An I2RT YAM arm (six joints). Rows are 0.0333 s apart.
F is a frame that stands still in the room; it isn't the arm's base.
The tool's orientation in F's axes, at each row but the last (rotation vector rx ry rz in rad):
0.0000, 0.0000, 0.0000
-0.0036, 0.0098, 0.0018
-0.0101, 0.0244, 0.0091
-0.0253, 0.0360, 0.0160
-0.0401, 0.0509, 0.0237
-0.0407, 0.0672, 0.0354
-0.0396, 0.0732, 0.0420
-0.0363, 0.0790, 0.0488
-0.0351, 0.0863, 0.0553
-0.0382, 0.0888, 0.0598
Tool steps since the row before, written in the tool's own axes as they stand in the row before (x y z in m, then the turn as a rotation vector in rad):
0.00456, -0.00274, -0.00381, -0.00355, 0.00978, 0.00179
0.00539, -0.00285, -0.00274, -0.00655, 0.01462, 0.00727
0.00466, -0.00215, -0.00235, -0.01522, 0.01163, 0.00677
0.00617, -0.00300, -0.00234, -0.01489, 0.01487, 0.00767
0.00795, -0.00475, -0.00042, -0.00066, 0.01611, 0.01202
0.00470, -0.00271, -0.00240, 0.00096, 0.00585, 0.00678
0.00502, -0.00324, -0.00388, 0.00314, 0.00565, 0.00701
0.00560, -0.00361, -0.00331, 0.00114, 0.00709, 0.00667
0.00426, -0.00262, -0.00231, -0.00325, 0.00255, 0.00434
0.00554, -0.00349, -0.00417, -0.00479, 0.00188, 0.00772
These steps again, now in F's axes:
0.00456, -0.00274, -0.00381, -0.00355, 0.00978, 0.00179
0.00537, -0.00285, -0.00278, -0.00651, 0.01463, 0.00728
0.00462, -0.00213, -0.00244, -0.01516, 0.01156, 0.00702
0.00613, -0.00296, -0.00249, -0.01485, 0.01483, 0.00783
0.00803, -0.00458, -0.00064, -0.00045, 0.01657, 0.01139
0.00463, -0.00265, -0.00260, 0.00119, 0.00616, 0.00646
0.00486, -0.00319, -0.00411, 0.00339, 0.00606, 0.00654
0.00550, -0.00346, -0.00362, 0.00130, 0.00739, 0.00631
0.00419, -0.00247, -0.00259, -0.00301, 0.00253, 0.00452
0.00536, -0.00333, -0.00452, -0.00420, 0.00191, 0.00805

